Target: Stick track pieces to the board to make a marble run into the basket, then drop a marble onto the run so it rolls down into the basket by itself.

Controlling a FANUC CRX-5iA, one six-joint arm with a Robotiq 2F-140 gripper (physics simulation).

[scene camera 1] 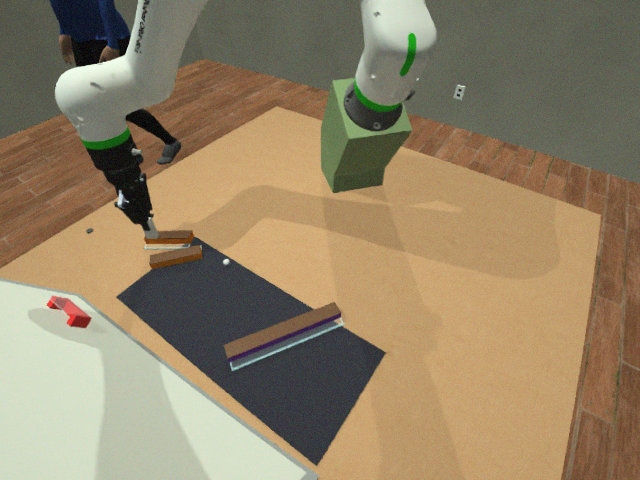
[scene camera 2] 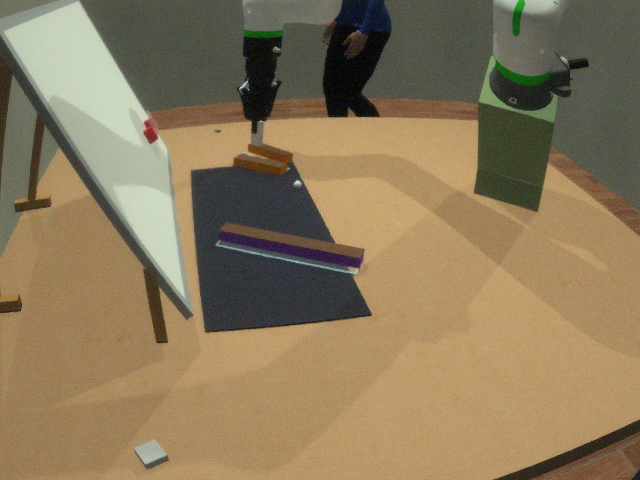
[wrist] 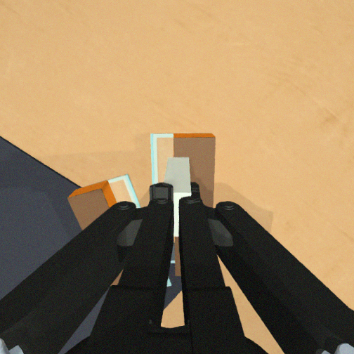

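Seen in the pictures: gripper, fingertip midpoint: (scene camera 1: 153, 236) (scene camera 2: 256, 144); arm's base, origin of the base link: (scene camera 1: 372, 105) (scene camera 2: 521, 86).
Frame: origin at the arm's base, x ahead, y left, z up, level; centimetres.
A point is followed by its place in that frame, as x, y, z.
Note:
My gripper (scene camera 1: 150, 229) @[55.0, -28.4, -26.8] (scene camera 2: 257, 134) @[55.0, -28.4, -26.8] (wrist: 178, 173) is shut and empty. Its pale tips are low over the far orange track piece (scene camera 1: 173, 236) @[51.0, -24.7, -27.1] (scene camera 2: 270, 152) @[51.5, -24.2, -27.4] (wrist: 200, 160), near its clear-lipped side; whether they touch it is unclear. A second orange track piece (scene camera 1: 175, 256) @[54.3, -17.8, -27.1] (scene camera 2: 260, 164) @[53.8, -16.6, -27.3] (wrist: 89, 202) lies beside it, partly on the dark mat. A long purple track piece (scene camera 1: 284, 335) @[49.5, 18.7, -27.2] (scene camera 2: 289, 245) @[48.4, 19.2, -27.3] lies across the mat. The white marble (scene camera 1: 226, 262) @[46.0, -7.2, -27.9] (scene camera 2: 297, 183) @[45.8, -7.2, -27.9] is by the mat's edge. A small red part (scene camera 1: 69, 311) @[77.1, -4.4, -11.9] (scene camera 2: 150, 130) @[76.8, -3.3, -13.3] is on the tilted whitish board (scene camera 1: 41, 387) @[81.1, 15.3, -1.3] (scene camera 2: 118, 144) @[76.6, 22.0, -7.0]; whether it is the basket is unclear.
The dark mat (scene camera 1: 206, 320) @[58.6, 2.4, -29.3] (scene camera 2: 248, 299) @[55.1, 31.8, -29.3] lies beside the board on the tan surface. The green pedestal (scene camera 1: 356, 160) @[3.2, -1.2, -15.3] (scene camera 2: 509, 155) @[0.7, -0.5, -16.5] carries the arm. A small grey block (scene camera 2: 150, 453) @[66.6, 64.6, -28.4] lies at the front in the scene camera 2 view. A person (scene camera 1: 93, 31) (scene camera 2: 356, 46) stands behind.

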